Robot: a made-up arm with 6 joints.
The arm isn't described. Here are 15 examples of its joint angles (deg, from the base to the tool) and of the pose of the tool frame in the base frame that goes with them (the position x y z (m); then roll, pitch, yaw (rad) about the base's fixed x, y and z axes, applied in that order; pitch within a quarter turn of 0, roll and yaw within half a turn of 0).
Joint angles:
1: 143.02 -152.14 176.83 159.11 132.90 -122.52
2: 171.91 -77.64 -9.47 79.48 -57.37 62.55
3: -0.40 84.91 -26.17 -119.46 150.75 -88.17
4: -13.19 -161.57 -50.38 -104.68 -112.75 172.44
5: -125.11 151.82 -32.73 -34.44 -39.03 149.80
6: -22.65 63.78 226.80 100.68 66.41 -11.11
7: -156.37 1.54 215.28 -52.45 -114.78 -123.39
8: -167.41 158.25 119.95 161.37 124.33 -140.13
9: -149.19 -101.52 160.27 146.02 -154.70 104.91
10: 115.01 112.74 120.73 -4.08 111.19 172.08
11: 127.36 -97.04 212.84 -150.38 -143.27 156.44
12: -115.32 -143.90 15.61 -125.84 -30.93 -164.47
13: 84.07 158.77 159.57 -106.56 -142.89 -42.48
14: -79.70 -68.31 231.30 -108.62 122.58 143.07
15: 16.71 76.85 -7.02 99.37 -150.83 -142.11
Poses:
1: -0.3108 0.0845 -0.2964 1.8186 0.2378 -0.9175
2: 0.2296 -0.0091 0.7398 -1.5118 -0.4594 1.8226
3: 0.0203 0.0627 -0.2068 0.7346 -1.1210 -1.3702
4: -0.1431 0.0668 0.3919 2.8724 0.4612 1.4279
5: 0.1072 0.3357 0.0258 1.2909 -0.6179 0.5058
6: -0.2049 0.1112 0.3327 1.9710 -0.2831 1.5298
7: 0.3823 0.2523 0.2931 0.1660 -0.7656 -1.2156
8: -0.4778 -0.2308 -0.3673 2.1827 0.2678 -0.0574
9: 0.3048 0.0584 -0.3708 1.1611 -1.0051 -3.0657
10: -0.2046 0.7402 0.1217 -0.0056 -1.0567 -0.9990
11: -0.0673 -0.0949 -0.2702 -1.1211 -1.2481 -2.1187
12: 0.3217 0.5051 0.2040 2.0080 -0.0184 0.6990
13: 0.0252 0.5954 -0.2156 2.0711 -0.1615 -2.3003
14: 0.0144 0.1488 -0.1917 -1.9769 -0.3418 2.7620
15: 0.4427 0.1546 -0.2215 -0.4405 -1.0689 -1.3090
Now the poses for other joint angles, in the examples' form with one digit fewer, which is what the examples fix.
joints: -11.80 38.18 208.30 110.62 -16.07 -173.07
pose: -0.297 0.108 0.380 -2.083 -0.069 -3.085
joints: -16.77 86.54 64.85 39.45 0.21 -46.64
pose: 0.718 -0.319 0.093 0.126 0.376 -0.290
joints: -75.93 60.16 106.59 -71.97 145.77 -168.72
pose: 0.127 -0.671 0.595 -1.040 0.500 2.472
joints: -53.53 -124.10 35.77 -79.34 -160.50 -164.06
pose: -0.411 0.516 0.296 1.586 0.270 -0.587
